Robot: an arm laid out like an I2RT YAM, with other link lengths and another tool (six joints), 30 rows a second.
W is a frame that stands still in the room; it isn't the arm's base.
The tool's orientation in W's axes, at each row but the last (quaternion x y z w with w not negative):
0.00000 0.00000 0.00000 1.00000
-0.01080 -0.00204 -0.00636 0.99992
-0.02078 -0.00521 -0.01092 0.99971
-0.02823 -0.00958 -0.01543 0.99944
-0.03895 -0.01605 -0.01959 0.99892
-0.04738 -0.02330 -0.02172 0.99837
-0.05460 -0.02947 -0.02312 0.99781
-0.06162 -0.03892 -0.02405 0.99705
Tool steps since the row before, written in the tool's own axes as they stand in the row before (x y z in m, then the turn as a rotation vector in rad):
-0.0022 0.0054 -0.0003 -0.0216 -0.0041 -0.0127
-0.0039 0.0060 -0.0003 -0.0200 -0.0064 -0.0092
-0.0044 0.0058 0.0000 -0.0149 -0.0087 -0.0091
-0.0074 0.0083 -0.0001 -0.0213 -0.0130 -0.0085
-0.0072 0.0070 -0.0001 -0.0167 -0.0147 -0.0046
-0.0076 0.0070 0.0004 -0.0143 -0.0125 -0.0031
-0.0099 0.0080 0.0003 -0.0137 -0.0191 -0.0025
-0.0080 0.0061 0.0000 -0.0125 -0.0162 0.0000
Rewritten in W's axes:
-0.0022 0.0054 -0.0003 -0.0216 -0.0041 -0.0127
-0.0038 0.0060 -0.0004 -0.0200 -0.0063 -0.0091
-0.0043 0.0059 -0.0003 -0.0150 -0.0087 -0.0089
-0.0071 0.0085 -0.0007 -0.0215 -0.0128 -0.0082
-0.0069 0.0072 -0.0009 -0.0171 -0.0144 -0.0040
-0.0073 0.0073 -0.0006 -0.0147 -0.0121 -0.0026
-0.0095 0.0084 -0.0012 -0.0145 -0.0187 -0.0013
-0.0076 0.0064 -0.0014 -0.0133 -0.0155 0.0010

